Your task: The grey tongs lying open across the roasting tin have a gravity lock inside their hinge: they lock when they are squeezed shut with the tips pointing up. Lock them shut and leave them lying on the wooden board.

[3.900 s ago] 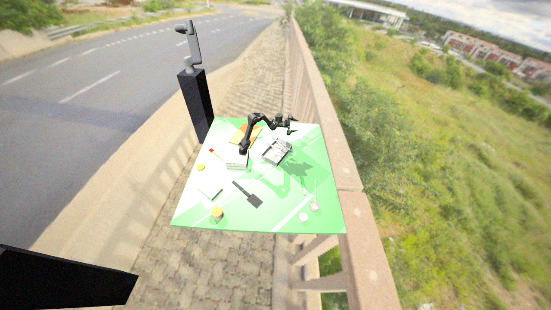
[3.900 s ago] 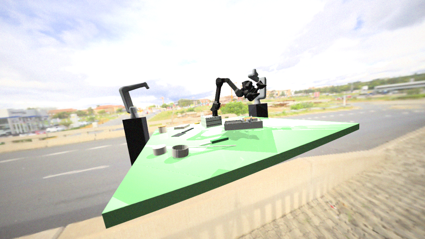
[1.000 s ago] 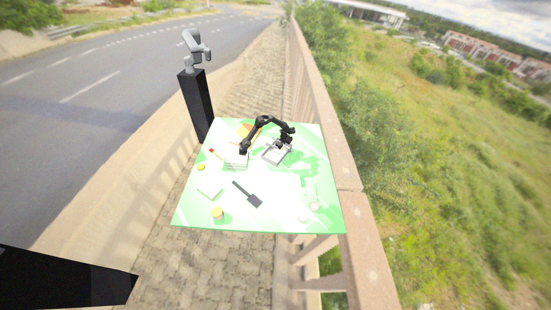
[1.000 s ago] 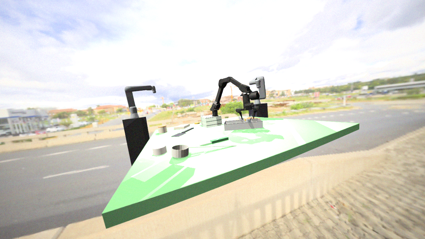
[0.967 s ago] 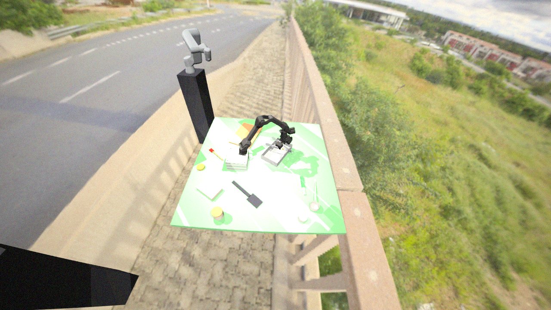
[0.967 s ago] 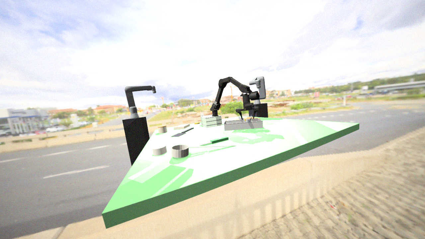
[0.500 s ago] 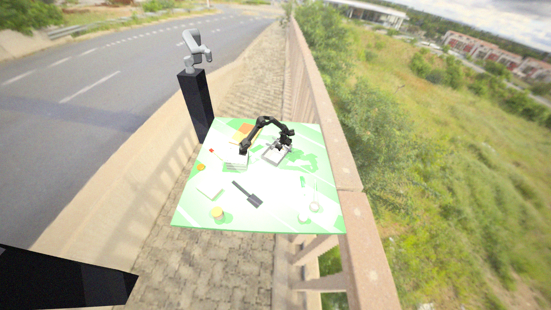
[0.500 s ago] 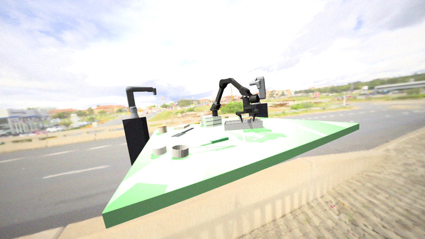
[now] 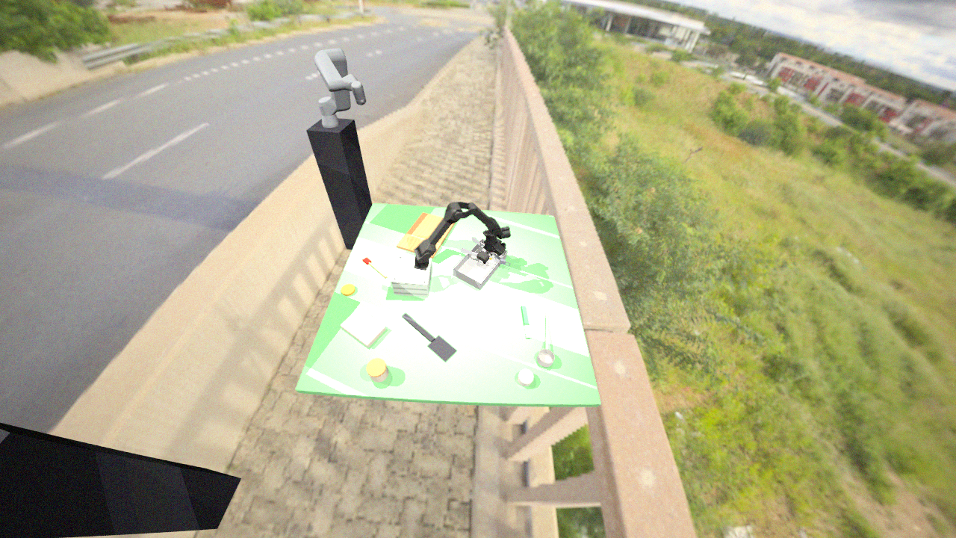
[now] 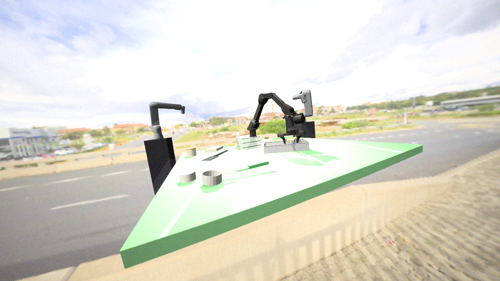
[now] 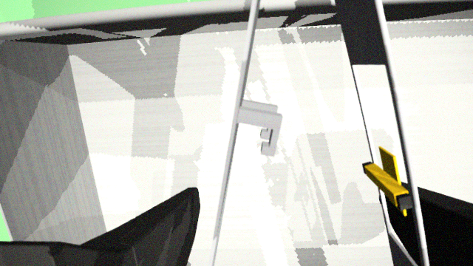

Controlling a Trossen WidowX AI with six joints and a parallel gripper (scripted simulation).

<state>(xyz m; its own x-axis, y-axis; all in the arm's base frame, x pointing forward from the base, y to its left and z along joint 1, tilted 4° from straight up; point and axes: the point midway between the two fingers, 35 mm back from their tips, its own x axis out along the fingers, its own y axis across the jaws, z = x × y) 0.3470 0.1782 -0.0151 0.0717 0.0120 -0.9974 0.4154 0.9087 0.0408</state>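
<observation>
My gripper tip is 10 mm short of the yellow latch piece, 30 mm to the left of it and 40 mm below it. The rest, counted from my gripper tip: wooden board: 400 mm behind, 170 mm to the left, 20 mm below; then green-handled tool: 230 mm ahead, 380 mm to the right, 20 mm below; then grey roasting tin: 40 mm behind, 30 mm to the right.
</observation>
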